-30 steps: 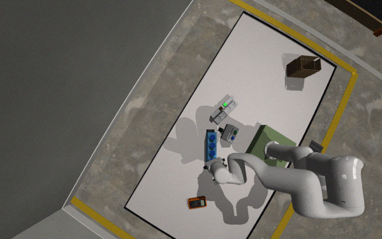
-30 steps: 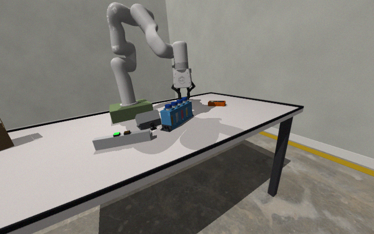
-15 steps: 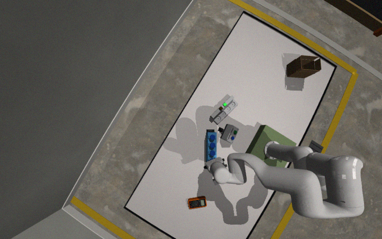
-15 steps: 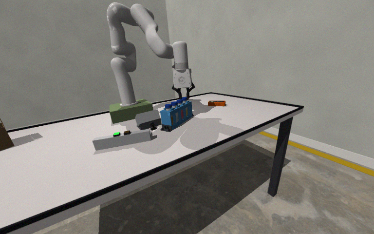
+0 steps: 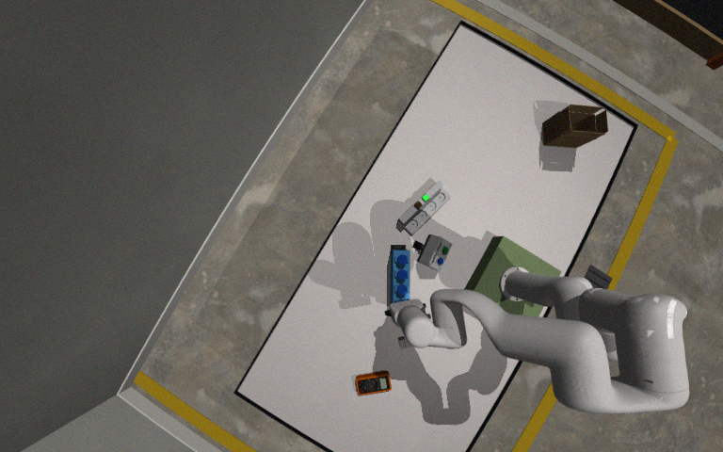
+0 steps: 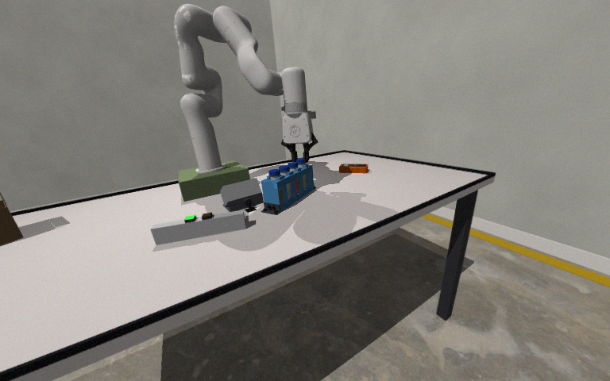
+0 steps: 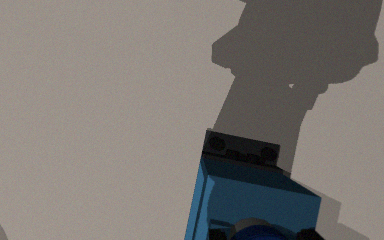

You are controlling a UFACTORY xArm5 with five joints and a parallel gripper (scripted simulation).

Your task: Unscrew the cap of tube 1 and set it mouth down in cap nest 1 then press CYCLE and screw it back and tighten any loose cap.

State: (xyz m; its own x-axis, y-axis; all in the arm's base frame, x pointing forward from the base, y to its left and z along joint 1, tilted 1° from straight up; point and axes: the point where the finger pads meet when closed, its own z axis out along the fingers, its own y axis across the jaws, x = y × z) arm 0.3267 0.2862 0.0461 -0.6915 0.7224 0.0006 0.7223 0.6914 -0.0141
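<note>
Right now the blue cap is 10 mm below my hand. From my hand the other things lie so: green key 250 mm to the right, 60 mm below, 40 mm behind; then grey key housing 230 mm to the right, 80 mm below, 30 mm behind; then blue key 210 mm to the right, 60 mm below, 50 mm behind.
</note>
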